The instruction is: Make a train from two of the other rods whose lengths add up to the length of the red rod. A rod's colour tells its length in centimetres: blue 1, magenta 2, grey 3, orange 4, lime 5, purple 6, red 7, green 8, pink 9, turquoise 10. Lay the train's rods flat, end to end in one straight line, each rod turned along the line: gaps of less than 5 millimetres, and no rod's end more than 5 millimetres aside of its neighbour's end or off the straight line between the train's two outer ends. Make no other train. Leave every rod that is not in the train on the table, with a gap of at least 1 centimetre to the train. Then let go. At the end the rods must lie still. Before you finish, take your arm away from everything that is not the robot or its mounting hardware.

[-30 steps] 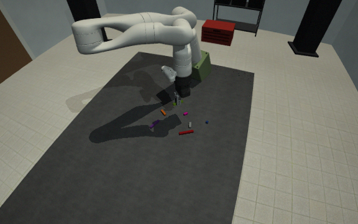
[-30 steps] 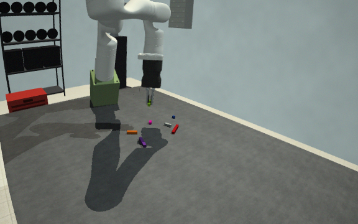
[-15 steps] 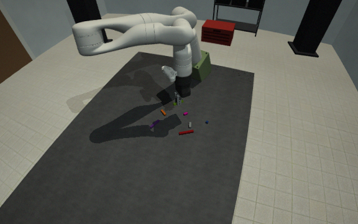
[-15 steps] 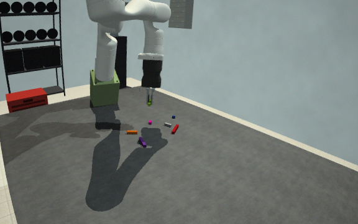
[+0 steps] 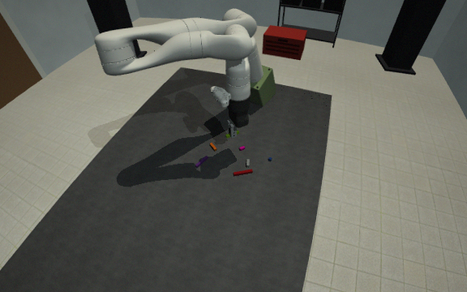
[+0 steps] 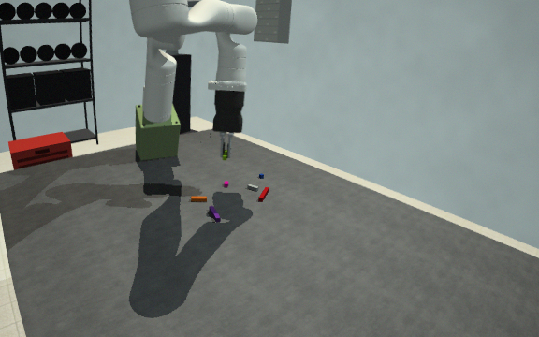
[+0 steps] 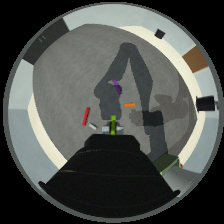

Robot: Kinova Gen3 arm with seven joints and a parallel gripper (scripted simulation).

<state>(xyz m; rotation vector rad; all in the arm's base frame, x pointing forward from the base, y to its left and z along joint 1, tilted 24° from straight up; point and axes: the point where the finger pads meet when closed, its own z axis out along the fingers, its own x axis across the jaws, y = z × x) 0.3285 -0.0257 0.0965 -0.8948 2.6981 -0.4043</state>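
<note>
Right now my hand is 11 cm above the magenta rod, 3 cm to the right of it and 2 cm past it. Also, from my hand: lime rod 1 cm below; then grey rod 11 cm below, 6 cm to the left, 5 cm ahead; then orange rod 11 cm below, 9 cm to the right, 2 cm behind.
</note>
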